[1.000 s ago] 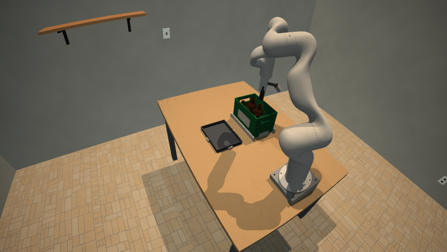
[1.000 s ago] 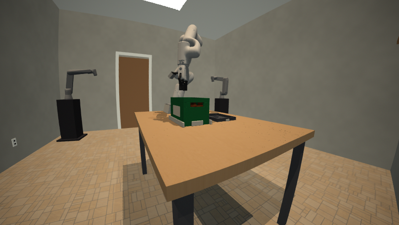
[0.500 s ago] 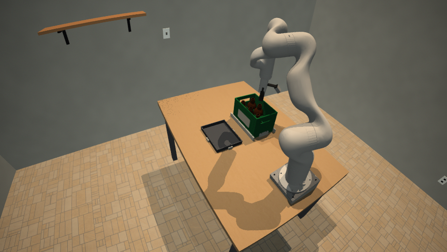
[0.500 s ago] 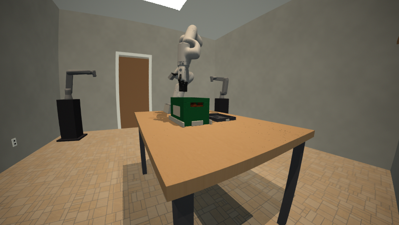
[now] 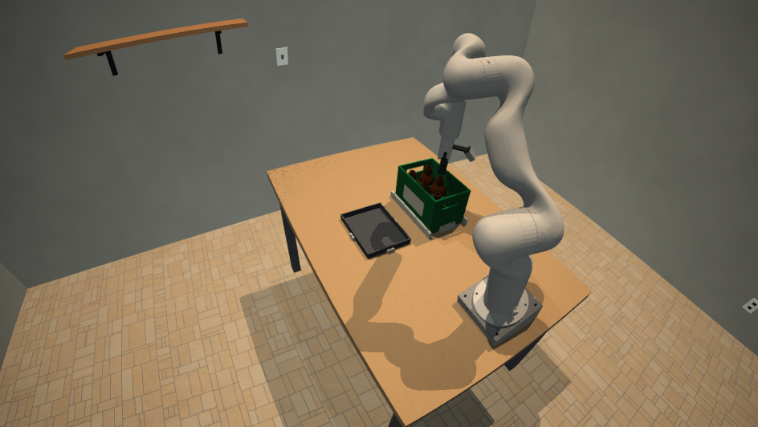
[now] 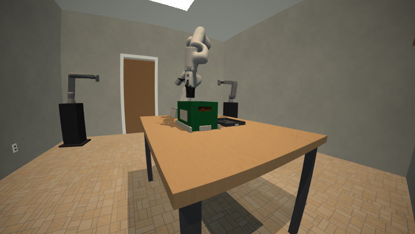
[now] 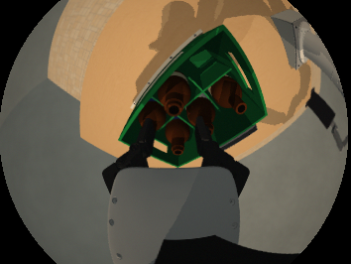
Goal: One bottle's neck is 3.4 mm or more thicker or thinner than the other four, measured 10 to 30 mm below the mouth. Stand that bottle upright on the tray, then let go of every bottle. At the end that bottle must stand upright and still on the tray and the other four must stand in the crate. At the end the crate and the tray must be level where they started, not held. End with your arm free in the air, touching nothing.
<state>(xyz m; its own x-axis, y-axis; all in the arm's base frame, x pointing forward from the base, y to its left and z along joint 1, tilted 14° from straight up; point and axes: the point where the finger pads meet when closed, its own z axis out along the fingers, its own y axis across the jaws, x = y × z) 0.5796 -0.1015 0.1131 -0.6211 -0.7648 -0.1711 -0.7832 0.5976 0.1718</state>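
The green crate is 13 cm below my hand, 4 cm to the left of it and 1 cm behind it. Round my hand: brown bottle: 13 cm below, 10 cm behind, 7 cm to the left; black tray: 32 cm to the left, 20 cm below, 6 cm behind.
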